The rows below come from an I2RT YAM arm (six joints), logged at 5 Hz.
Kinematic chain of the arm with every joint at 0, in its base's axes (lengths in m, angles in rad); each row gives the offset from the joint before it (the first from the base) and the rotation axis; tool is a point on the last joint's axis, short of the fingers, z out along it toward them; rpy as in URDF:
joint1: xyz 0 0 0.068 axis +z
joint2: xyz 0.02 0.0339 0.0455 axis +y
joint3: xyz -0.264 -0.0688 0 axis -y
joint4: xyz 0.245 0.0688 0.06 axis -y
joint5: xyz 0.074 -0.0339 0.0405 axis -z
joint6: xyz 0.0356 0 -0.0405 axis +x
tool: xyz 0 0 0 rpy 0 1.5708 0
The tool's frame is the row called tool.
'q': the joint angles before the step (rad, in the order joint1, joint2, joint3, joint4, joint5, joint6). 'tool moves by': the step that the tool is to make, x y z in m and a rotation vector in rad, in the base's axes. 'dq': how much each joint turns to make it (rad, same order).
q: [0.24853, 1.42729, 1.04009, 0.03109, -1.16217, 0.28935]
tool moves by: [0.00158, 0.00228, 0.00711, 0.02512, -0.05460, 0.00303]
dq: [0.00572, 0.00002, 0.00004, 0.08467, -0.00076, 0.02784]
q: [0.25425, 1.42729, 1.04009, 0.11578, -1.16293, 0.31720]
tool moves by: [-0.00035, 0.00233, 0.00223, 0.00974, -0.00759, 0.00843]
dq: [0.00726, 0.00002, 0.00001, 0.02596, -0.00305, 0.01754]
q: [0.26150, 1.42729, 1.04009, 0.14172, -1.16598, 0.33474]
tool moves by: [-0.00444, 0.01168, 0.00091, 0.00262, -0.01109, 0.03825]
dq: [0.03930, 0.00000, 0.00002, 0.01068, 0.00116, -0.00074]
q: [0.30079, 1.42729, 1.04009, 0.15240, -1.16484, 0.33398]
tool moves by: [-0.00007, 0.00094, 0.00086, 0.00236, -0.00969, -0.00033]
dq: [0.00304, -0.00001, -0.00001, 0.01030, 0.00343, 0.00038]
